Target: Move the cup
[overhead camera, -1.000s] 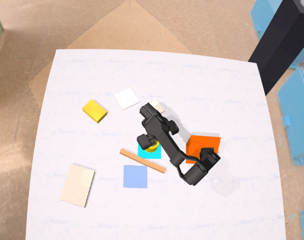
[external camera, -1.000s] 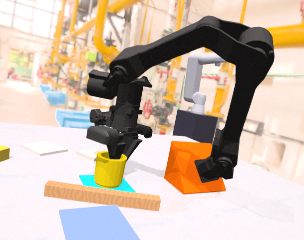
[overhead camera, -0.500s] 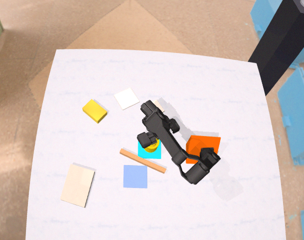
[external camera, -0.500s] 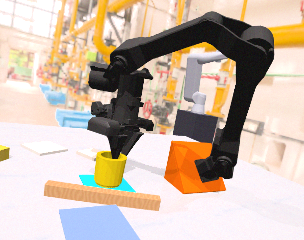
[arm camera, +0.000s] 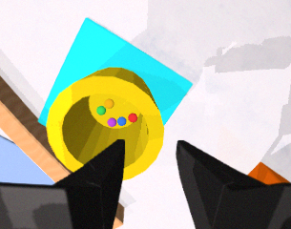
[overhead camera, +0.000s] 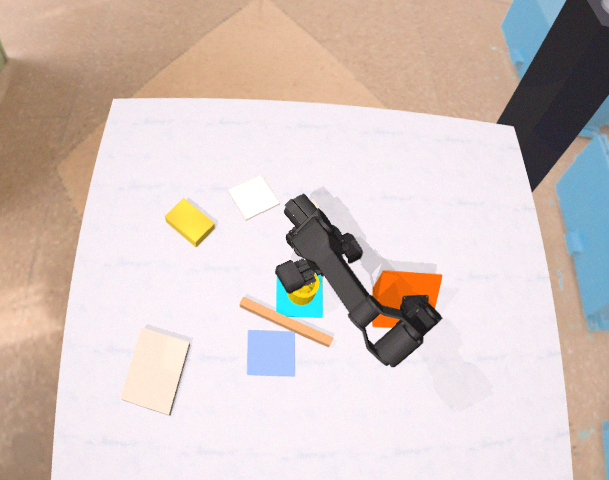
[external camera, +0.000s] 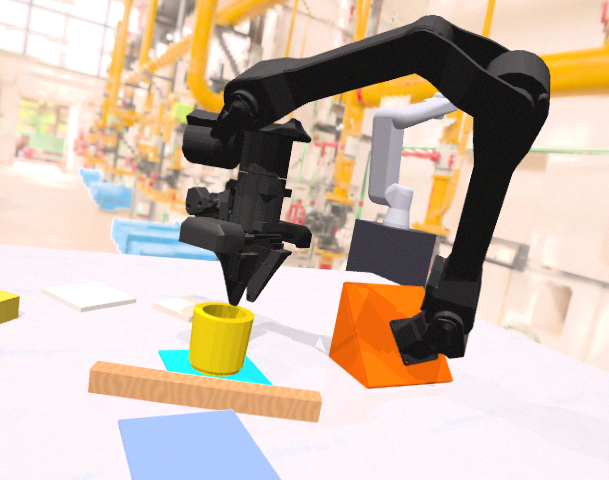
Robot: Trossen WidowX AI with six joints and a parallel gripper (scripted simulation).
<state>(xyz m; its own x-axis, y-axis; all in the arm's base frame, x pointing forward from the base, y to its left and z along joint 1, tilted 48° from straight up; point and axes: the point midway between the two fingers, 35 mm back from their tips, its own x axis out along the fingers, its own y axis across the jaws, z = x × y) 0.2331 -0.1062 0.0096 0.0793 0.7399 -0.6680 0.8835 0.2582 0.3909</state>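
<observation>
Now: the yellow cup 4 cm below my gripper tip, 2 cm ahead of it and 1 cm to the left of it. Round my gripper tip: cyan pad 9 cm below, 3 cm ahead, 1 cm to the left; wooden bar 9 cm to the left, 8 cm below, 6 cm ahead.
</observation>
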